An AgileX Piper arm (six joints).
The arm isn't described. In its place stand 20 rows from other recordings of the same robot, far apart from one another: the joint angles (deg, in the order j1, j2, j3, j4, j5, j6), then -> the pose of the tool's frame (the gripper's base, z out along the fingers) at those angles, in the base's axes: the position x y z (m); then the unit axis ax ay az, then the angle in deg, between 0 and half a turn.
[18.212 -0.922 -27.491 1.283 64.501 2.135] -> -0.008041, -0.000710, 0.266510, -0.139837, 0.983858, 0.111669, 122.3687
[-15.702 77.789 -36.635 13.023 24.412 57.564] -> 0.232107, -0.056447, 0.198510, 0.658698, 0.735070, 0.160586, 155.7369
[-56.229 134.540 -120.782 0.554 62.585 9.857] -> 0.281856, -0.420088, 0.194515, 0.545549, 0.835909, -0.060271, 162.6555
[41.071 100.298 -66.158 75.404 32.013 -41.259] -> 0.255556, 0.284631, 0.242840, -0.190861, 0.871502, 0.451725, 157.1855
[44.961 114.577 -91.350 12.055 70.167 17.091] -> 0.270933, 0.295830, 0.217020, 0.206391, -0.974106, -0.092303, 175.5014
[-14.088 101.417 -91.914 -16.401 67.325 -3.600] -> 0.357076, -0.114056, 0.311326, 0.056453, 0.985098, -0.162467, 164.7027
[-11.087 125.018 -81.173 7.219 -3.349 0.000] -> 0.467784, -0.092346, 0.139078, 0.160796, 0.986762, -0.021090, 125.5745
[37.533 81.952 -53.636 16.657 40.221 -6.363] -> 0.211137, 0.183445, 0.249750, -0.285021, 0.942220, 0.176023, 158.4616
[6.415 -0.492 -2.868 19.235 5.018 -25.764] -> 0.052326, 0.008522, 0.223121, -0.128537, 0.991623, 0.012714, 86.3930
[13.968 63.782 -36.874 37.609 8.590 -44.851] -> 0.221374, 0.063611, 0.276663, -0.212546, 0.973996, 0.078455, 119.2043
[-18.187 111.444 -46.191 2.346 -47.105 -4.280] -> 0.351843, -0.118464, 0.144194, 0.144856, 0.977013, -0.156404, 104.9883
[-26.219 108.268 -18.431 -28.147 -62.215 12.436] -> 0.235810, -0.073796, 0.095443, 0.078335, 0.995080, 0.060659, 113.5322
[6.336 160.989 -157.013 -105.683 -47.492 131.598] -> 0.580956, 0.129491, 0.187892, -0.171143, 0.860601, 0.479662, 122.8184
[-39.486 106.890 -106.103 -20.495 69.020 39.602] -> 0.294267, -0.281000, 0.345348, 0.605562, 0.775179, -0.179981, 155.1980
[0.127 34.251 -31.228 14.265 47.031 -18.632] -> 0.102325, 0.016634, 0.282107, -0.115859, 0.991540, 0.058519, 133.7141
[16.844 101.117 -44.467 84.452 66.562 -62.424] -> 0.245131, 0.161041, 0.176244, -0.142811, 0.814979, 0.561617, 175.4152
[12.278 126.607 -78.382 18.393 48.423 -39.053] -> 0.383275, 0.105396, 0.082517, -0.330395, 0.936423, 0.118113, 178.4548
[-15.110 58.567 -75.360 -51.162 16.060 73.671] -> 0.185476, -0.070391, 0.515390, 0.453559, 0.891053, -0.017580, 78.7339
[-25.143 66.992 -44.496 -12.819 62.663 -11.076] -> 0.161728, -0.095720, 0.255856, 0.079078, 0.989036, -0.124719, 174.3933
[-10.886 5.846 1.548 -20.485 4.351 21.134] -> 0.063215, -0.014618, 0.191397, 0.112271, 0.989403, -0.092070, 97.0210
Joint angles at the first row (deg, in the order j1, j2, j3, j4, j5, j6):
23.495, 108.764, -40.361, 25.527, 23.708, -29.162
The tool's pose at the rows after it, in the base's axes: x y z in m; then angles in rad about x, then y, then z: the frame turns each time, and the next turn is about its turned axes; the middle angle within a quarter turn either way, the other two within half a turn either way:
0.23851 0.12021 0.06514 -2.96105 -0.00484 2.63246
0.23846 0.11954 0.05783 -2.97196 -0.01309 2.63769
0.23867 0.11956 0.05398 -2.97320 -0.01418 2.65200
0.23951 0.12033 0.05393 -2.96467 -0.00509 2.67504
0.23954 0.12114 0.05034 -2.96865 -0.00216 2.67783
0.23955 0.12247 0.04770 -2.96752 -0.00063 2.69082
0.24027 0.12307 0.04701 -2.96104 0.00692 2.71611
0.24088 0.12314 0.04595 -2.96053 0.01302 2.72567
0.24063 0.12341 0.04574 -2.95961 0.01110 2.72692
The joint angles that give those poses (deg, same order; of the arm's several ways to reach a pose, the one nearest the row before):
23.494, 110.732, -40.360, 25.528, 22.743, -29.145
23.495, 112.300, -40.359, 25.527, 21.799, -29.095
23.494, 113.140, -40.360, 26.264, 21.106, -29.094
23.494, 113.179, -40.360, 27.727, 20.566, -29.153
23.749, 113.950, -40.360, 28.081, 19.661, -29.198
24.006, 114.554, -40.414, 29.046, 19.050, -29.198
24.007, 114.727, -40.413, 30.548, 18.494, -29.197
24.007, 114.963, -40.415, 31.104, 17.947, -29.214
24.051, 115.011, -40.414, 31.319, 18.012, -29.311

